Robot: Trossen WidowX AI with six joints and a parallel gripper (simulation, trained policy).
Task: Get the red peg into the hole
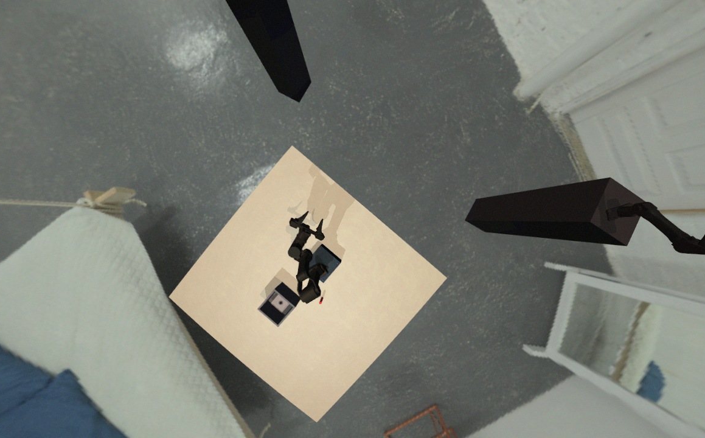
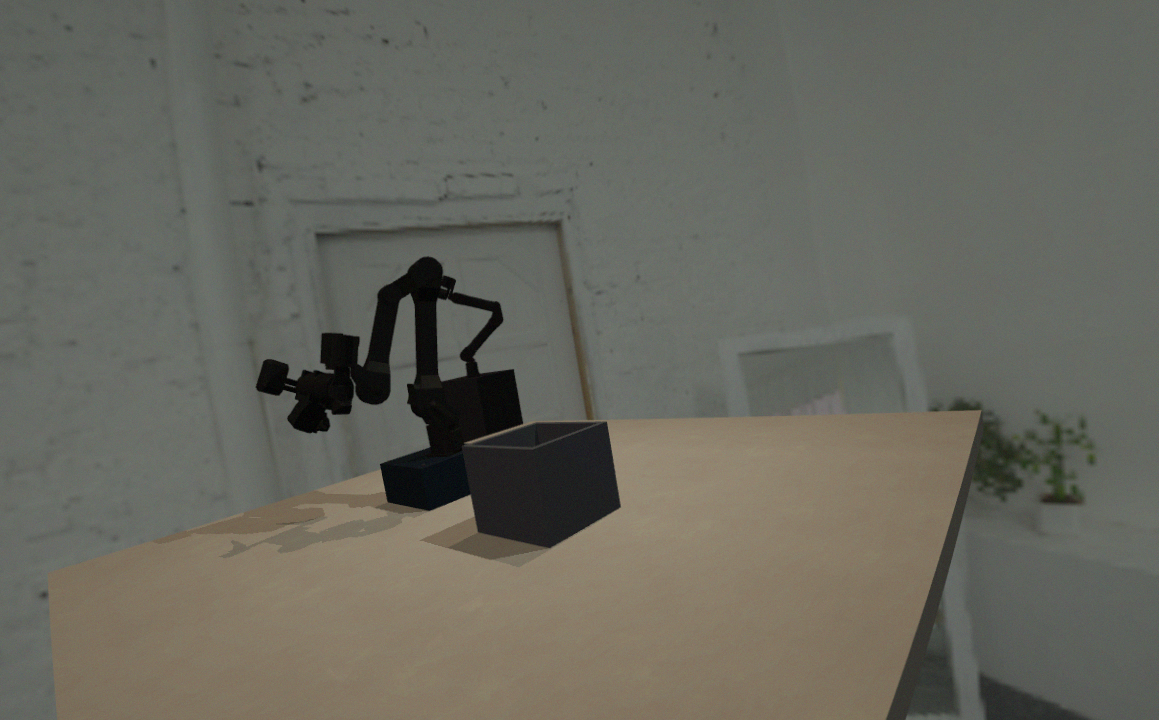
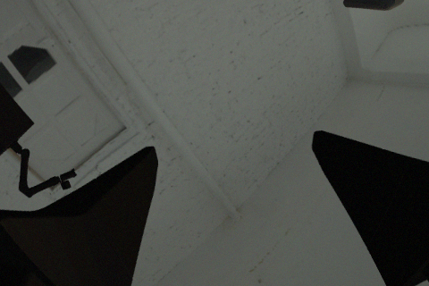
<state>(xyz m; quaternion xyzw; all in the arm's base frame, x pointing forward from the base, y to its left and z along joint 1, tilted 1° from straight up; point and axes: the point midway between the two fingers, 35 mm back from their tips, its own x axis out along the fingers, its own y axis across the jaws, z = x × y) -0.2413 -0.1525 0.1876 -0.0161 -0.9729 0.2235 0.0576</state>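
My gripper tip is now 460 mm short of the red peg, 240 mm to the right of it and 230 mm above it. Also, from my gripper tip: plate: 590 mm ahead, 230 mm below, 40 mm to the left.
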